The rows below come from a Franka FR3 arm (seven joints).
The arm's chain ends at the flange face. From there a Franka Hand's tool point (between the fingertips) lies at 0.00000 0.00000 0.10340 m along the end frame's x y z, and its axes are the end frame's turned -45 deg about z.
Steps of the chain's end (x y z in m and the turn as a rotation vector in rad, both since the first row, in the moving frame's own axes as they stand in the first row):
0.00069 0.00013 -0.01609 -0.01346 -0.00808 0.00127
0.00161 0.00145 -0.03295 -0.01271 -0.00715 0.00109
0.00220 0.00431 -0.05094 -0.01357 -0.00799 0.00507
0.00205 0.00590 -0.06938 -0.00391 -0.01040 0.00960
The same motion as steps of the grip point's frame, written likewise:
-0.00118 0.00097 -0.01610 -0.00380 -0.01523 0.00127
-0.00134 0.00257 -0.03296 -0.00393 -0.01404 0.00109
-0.00307 0.00501 -0.05095 -0.00395 -0.01525 0.00507
-0.00377 0.00514 -0.06939 0.00459 -0.01012 0.00960

